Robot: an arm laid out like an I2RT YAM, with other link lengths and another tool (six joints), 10 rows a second.
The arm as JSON. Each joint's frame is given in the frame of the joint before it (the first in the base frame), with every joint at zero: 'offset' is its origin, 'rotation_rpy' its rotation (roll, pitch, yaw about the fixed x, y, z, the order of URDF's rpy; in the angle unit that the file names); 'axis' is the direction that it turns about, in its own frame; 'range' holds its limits. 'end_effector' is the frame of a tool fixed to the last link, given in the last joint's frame.
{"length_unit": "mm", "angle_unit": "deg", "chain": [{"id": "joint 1", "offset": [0.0, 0.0, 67.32], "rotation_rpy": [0.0, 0.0, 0.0], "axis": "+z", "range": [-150.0, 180.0]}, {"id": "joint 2", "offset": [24.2, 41.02, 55.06], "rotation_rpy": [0.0, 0.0, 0.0], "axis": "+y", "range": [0.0, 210.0]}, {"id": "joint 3", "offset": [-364.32, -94.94, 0.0], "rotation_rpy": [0.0, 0.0, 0.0], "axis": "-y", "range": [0.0, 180.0]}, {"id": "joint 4", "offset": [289.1, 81.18, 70.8], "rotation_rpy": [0.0, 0.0, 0.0], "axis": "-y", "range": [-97.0, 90.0]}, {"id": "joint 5", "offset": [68.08, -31.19, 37.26], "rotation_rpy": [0.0, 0.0, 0.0], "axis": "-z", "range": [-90.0, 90.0]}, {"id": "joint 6", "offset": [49.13, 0.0, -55.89], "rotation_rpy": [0.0, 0.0, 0.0], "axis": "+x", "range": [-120.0, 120.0]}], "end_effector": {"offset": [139.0, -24.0, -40.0], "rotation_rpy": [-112.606, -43.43, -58.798]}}
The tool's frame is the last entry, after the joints.
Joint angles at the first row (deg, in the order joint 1, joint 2, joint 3, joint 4, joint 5, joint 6):
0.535, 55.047, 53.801, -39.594, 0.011, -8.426
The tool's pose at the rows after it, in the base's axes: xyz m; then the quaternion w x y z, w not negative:
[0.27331, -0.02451, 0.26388, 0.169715, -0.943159, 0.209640, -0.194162]
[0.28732, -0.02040, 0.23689, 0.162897, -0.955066, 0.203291, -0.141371]
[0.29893, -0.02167, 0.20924, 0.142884, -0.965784, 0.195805, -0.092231]
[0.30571, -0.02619, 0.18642, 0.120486, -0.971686, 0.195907, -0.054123]
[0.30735, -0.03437, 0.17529, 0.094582, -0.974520, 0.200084, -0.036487]
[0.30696, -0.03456, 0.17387, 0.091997, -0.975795, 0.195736, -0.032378]
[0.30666, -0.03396, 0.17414, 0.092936, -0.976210, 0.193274, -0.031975]
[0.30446, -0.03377, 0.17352, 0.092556, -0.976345, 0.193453, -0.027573]
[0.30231, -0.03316, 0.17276, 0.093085, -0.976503, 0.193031, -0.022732]
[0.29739, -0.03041, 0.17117, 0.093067, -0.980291, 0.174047, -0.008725]
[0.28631, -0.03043, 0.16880, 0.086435, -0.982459, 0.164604, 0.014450]
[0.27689, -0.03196, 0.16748, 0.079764, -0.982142, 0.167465, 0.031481]
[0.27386, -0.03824, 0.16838, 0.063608, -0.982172, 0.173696, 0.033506]
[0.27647, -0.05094, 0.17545, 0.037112, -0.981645, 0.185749, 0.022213]
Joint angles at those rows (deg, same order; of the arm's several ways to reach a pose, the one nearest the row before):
0.557, 57.998, 53.801, -39.659, -2.328, -10.525
0.557, 64.009, 53.801, -39.725, -3.749, -11.727
0.558, 70.040, 53.801, -39.725, -3.704, -13.846
0.557, 74.894, 53.802, -39.747, -2.546, -15.158
0.558, 77.363, 53.801, -39.943, -0.207, -16.031
0.557, 77.626, 53.802, -40.162, -0.251, -16.622
0.558, 77.538, 53.801, -40.250, -0.470, -16.840
0.557, 77.538, 53.801, -40.752, -0.536, -16.841
0.556, 77.560, 53.802, -41.255, -0.733, -16.864
0.558, 77.560, 53.801, -42.676, -1.912, -18.917
0.556, 77.581, 53.800, -45.342, -2.153, -20.273
0.558, 77.581, 53.800, -47.418, -1.716, -20.272
0.557, 77.581, 53.844, -48.074, 0.186, -20.251
0.231, 77.581, 54.675, -48.272, 3.596, -20.315

